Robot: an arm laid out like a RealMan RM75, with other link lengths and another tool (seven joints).
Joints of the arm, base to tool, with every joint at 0 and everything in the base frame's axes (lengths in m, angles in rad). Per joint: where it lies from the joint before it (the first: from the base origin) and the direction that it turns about. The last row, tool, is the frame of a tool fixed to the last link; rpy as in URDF.
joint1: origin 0 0 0.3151 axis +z
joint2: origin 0 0 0 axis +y
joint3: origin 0 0 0.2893 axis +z
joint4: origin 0 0 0 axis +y
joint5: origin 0 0 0.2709 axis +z
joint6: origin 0 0 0 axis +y
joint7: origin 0 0 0.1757 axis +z
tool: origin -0.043 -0.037 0.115 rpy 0 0.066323 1.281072
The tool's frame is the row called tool.
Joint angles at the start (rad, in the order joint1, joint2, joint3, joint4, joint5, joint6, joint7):
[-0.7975, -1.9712, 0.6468, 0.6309, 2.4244, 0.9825, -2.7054]
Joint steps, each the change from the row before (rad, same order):
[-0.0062, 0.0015, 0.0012, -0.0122, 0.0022, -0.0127, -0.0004]
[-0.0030, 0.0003, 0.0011, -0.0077, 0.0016, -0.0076, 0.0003]
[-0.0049, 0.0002, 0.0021, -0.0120, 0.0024, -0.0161, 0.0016]
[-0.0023, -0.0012, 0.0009, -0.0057, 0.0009, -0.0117, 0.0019]
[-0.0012, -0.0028, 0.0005, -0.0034, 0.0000, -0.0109, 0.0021]
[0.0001, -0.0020, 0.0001, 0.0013, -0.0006, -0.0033, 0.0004]
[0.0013, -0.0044, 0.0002, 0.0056, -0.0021, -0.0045, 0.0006]
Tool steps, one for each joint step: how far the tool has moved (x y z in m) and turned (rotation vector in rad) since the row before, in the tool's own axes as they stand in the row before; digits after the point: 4 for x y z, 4 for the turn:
[0.0001, -0.0005, 0.0023, 0.0031, -0.0036, 0.0005]
[-0.0005, 0.0004, 0.0015, 0.0008, -0.0029, 0.0004]
[-0.0009, -0.0004, 0.0025, 0.0050, -0.0050, 0.0024]
[-0.0004, -0.0005, 0.0017, 0.0053, -0.0024, 0.0019]
[-0.0002, 0.0000, 0.0018, 0.0052, -0.0010, 0.0011]
[0.0004, -0.0001, 0.0006, 0.0025, 0.0009, 0.0003]
[0.0012, -0.0004, 0.0008, 0.0052, 0.0030, 0.0004]

